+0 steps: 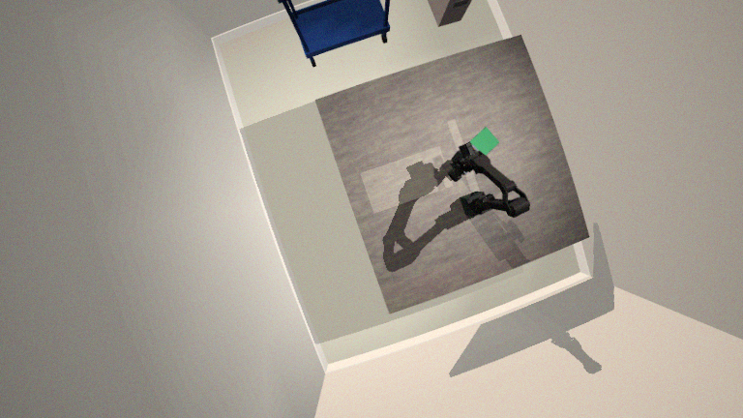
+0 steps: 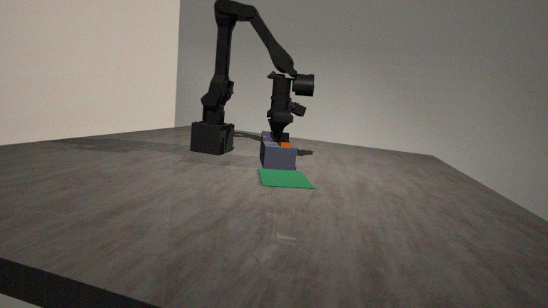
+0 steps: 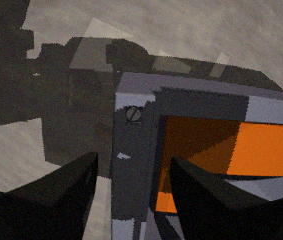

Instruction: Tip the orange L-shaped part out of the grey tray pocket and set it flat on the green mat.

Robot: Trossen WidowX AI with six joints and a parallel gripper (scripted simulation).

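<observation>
The orange L-shaped part is 30 mm ahead of my gripper tip, 50 mm to the right of it and 10 mm below it. Round my gripper tip: green mat 110 mm ahead, 190 mm to the right, 70 mm below.
</observation>
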